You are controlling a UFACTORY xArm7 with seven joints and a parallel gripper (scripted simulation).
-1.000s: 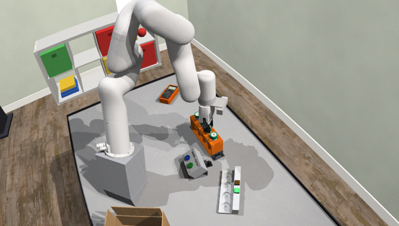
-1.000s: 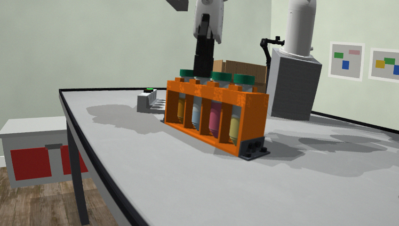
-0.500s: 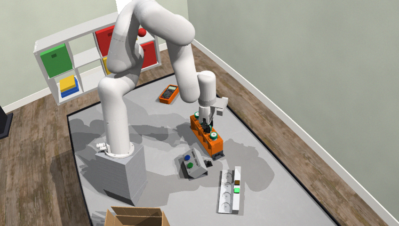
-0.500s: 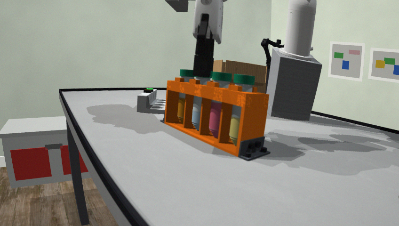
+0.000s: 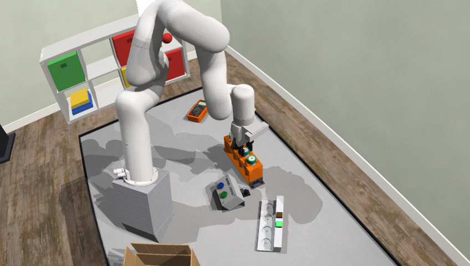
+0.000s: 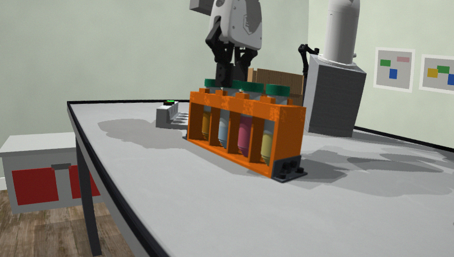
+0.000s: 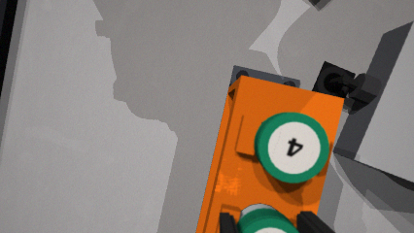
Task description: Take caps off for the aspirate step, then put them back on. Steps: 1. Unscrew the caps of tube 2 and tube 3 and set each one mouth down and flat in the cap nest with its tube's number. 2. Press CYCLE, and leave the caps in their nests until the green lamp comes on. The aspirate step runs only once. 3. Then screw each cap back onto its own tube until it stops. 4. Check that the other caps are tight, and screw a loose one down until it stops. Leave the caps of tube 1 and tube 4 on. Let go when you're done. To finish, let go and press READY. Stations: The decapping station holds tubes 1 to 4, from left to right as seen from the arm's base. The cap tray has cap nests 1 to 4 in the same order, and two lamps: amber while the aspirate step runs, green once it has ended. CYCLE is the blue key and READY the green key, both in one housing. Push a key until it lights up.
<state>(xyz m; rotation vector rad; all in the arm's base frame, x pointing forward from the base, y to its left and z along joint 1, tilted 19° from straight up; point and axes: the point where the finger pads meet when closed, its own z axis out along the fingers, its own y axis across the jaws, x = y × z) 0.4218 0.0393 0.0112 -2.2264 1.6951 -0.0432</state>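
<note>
My gripper is now 10 mm above the tube 3 threaded neck. Round my hand: cap 4 (50 mm to the right, 10 mm below); cap 2 (50 mm to the left, 10 mm below); cap 3 (10 mm below).
</note>
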